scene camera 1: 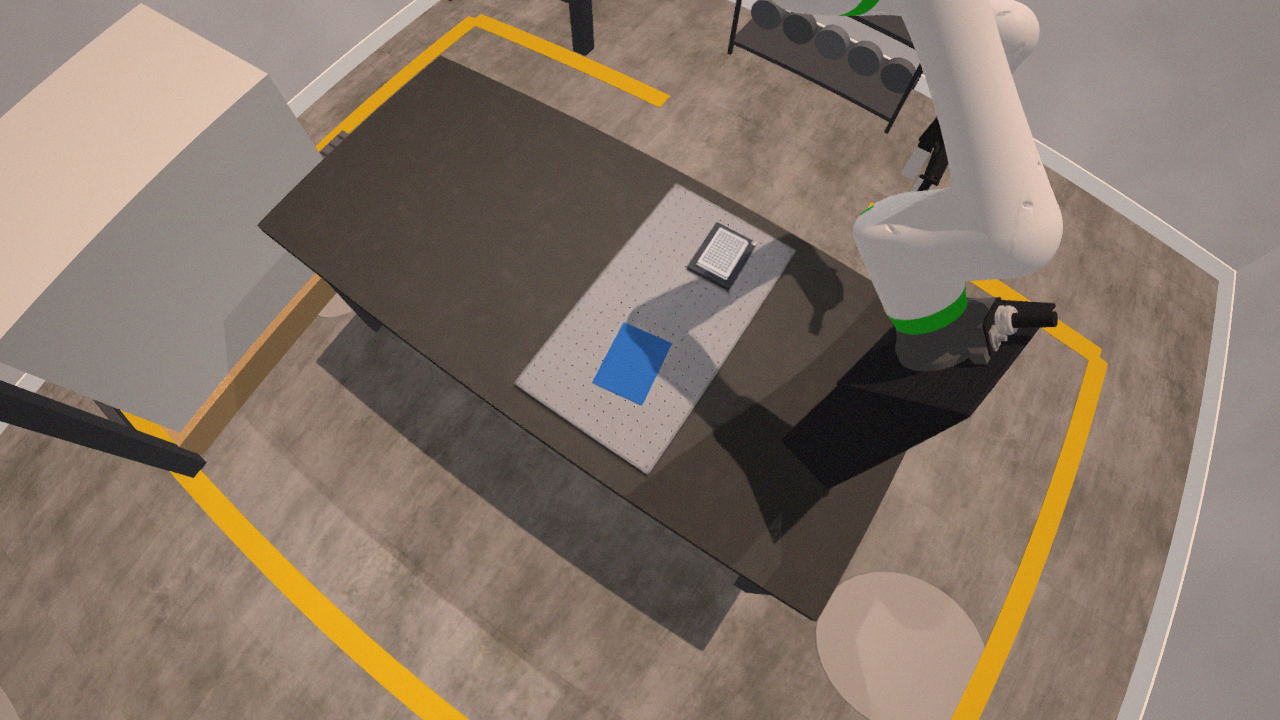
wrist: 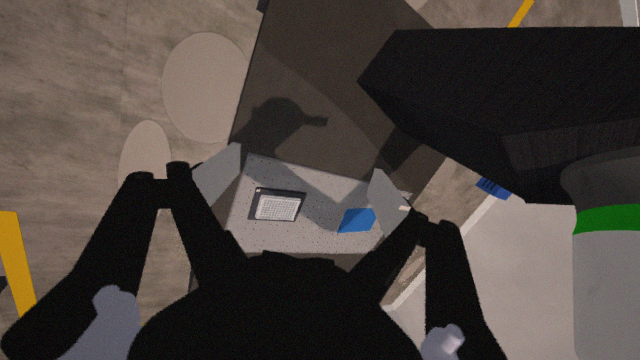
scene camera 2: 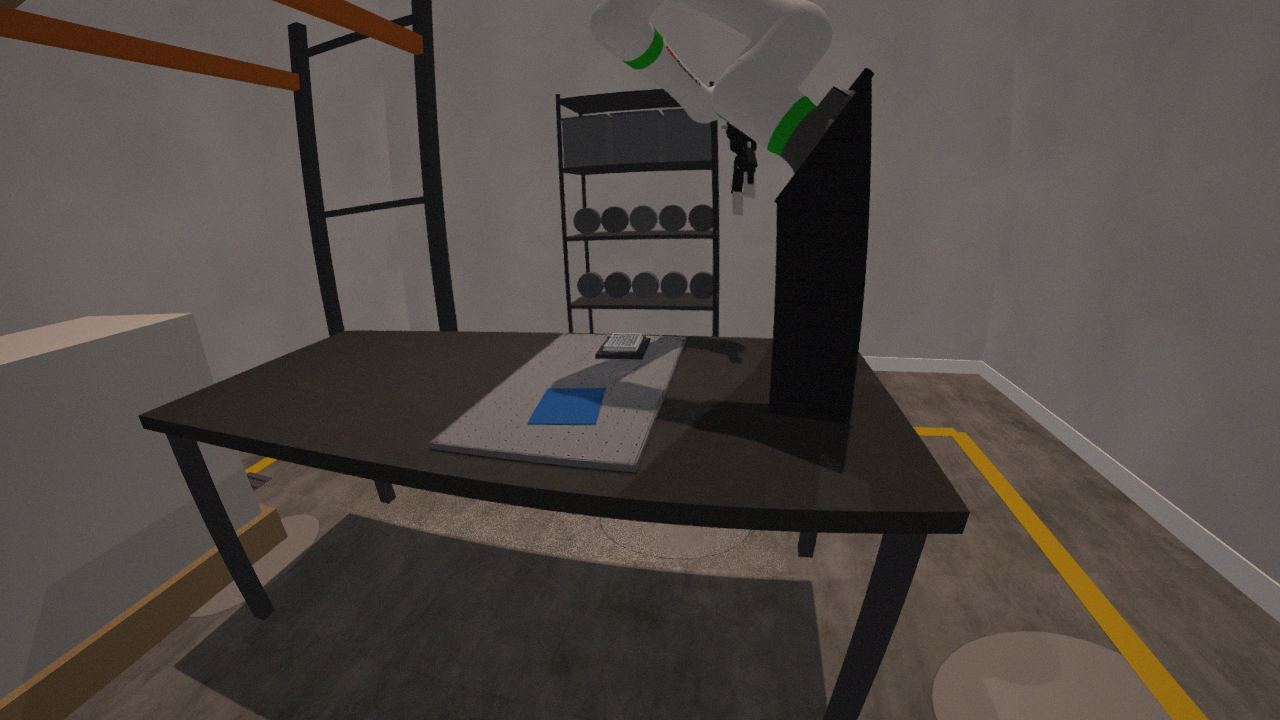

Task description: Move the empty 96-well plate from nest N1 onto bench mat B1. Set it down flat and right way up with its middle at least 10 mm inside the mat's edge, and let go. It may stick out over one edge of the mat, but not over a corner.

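Frame: origin at the arm's base, x ahead, y left, z up, level; metres.
Where they show: gripper, fingertip midpoint: [scene camera 1: 908, 190] [wrist: 307, 170] [scene camera 2: 743, 206]; arm's base, link origin: [scene camera 1: 941, 342] [scene camera 2: 824, 151].
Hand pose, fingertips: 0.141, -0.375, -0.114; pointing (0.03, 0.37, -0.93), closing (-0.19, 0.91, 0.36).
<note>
Each offset is from my fingertips to the top centre of the thing, as dx, dy, dz. Level surfaces: height alone.
The white 96-well plate @[+0.315, +0.141, -0.342] [scene camera 1: 724, 251] [scene camera 2: 623, 342] [wrist: 277, 207] lies flat in the dark nest N1 @[+0.315, +0.141, -0.353] [scene camera 1: 709, 276] [scene camera 2: 610, 354] [wrist: 253, 204], at the back part of the perforated board. The blue bench mat B1 @[dz -0.366] [scene camera 1: 631, 364] [scene camera 2: 568, 406] [wrist: 357, 220] lies flat on the same board, nearer its front, apart from the nest; part of it is behind a finger in the wrist view. My gripper [scene camera 2: 743, 202] [wrist: 307, 170] is open, its two fingertips wide apart with no object between them. It is high up, clear of the plate and the mat.
The light perforated board @[dz -0.369] [scene camera 1: 572, 351] [scene camera 2: 483, 434] [wrist: 300, 245] lies on the dark table @[dz -0.381] [scene camera 1: 429, 197] [scene camera 2: 358, 385]. The arm's black pedestal [scene camera 1: 895, 416] [scene camera 2: 819, 268] [wrist: 475, 80] stands at the table's right. A shelf rack [scene camera 1: 810, 68] [scene camera 2: 640, 168] stands behind the table.
</note>
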